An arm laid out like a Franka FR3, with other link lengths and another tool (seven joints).
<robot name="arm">
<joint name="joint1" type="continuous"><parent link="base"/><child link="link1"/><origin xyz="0 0 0.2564"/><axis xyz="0 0 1"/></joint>
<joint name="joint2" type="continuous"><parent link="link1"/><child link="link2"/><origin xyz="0 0 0"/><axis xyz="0 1 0"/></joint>
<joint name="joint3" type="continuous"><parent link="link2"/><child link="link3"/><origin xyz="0 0 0.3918"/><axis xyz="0 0 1"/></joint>
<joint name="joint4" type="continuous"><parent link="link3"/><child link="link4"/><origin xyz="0.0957 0 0"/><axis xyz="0 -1 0"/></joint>
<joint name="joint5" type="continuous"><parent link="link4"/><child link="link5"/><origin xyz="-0.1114 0 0.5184"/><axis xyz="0 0 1"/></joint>
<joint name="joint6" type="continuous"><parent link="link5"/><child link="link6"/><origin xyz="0 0 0"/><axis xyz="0 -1 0"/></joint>
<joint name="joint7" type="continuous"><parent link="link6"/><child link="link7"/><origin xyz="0.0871 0 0"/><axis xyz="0 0 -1"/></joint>
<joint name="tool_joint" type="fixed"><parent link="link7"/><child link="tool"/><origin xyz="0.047 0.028 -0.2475" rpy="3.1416 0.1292 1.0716"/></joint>
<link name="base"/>
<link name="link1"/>
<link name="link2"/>
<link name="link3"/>
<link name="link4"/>
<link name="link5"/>
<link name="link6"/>
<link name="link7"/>
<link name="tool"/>
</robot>
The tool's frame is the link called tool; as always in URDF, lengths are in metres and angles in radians. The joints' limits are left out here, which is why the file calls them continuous.
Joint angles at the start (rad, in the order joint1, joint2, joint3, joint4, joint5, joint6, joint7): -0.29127 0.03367 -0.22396 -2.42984 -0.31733 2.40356 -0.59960
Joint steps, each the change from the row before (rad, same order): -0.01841 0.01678 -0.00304 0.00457 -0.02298 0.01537 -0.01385; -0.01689 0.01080 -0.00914 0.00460 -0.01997 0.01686 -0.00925; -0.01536 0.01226 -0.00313 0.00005 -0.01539 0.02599 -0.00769; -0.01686 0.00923 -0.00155 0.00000 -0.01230 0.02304 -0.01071; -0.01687 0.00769 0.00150 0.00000 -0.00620 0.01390 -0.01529; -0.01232 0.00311 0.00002 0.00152 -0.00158 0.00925 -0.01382; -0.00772 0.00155 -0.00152 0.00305 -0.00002 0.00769 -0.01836; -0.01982 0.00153 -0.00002 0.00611 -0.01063 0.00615 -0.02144; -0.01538 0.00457 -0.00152 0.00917 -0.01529 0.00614 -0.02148; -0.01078 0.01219 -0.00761 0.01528 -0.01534 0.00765 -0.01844
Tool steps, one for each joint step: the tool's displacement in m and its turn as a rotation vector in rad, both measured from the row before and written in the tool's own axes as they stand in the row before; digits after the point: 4 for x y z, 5 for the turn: -0.0116 -0.0020 0.0112 0.00110 -0.01424 -0.01290; -0.0151 -0.0019 0.0086 -0.00336 -0.01281 -0.00001; -0.0088 -0.0007 0.0089 -0.00919 -0.00936 -0.00334; -0.0088 -0.0013 0.0074 -0.00929 -0.00732 -0.00363; -0.0065 -0.0028 0.0065 -0.00326 -0.00263 -0.00690; -0.0063 -0.0015 0.0030 -0.00488 -0.00132 -0.00301; -0.0056 -0.0003 0.0009 -0.00761 -0.00180 -0.00822; -0.0127 -0.0030 0.0026 -0.00496 -0.00827 -0.00933; -0.0120 -0.0019 0.0027 -0.00525 -0.01213 -0.01618; -0.0137 -0.0007 0.0050 -0.00316 -0.01397 -0.01278
